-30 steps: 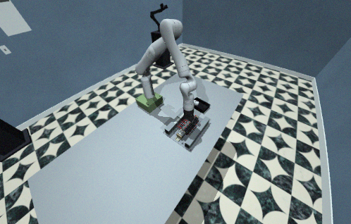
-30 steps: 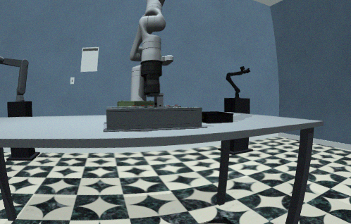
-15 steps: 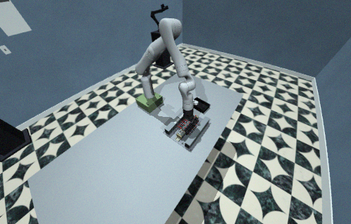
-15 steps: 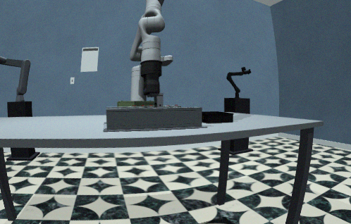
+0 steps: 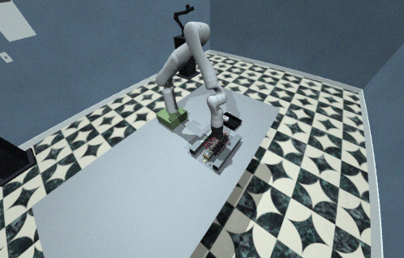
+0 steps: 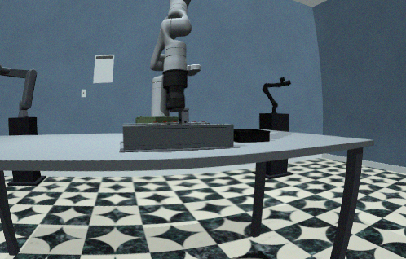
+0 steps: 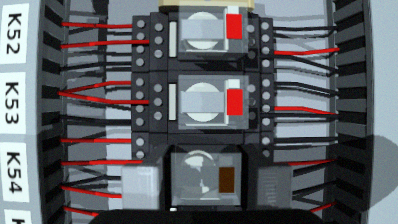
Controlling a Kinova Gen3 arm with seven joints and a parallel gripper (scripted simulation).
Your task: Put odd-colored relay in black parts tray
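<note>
The K54 relay is 10 mm below my hand. Also, from my hand: K52 relay: 60 mm to the left, 10 mm below; then relay panel: 40 mm to the right, 30 mm below; then K53 relay: 30 mm to the left, 10 mm below.
</note>
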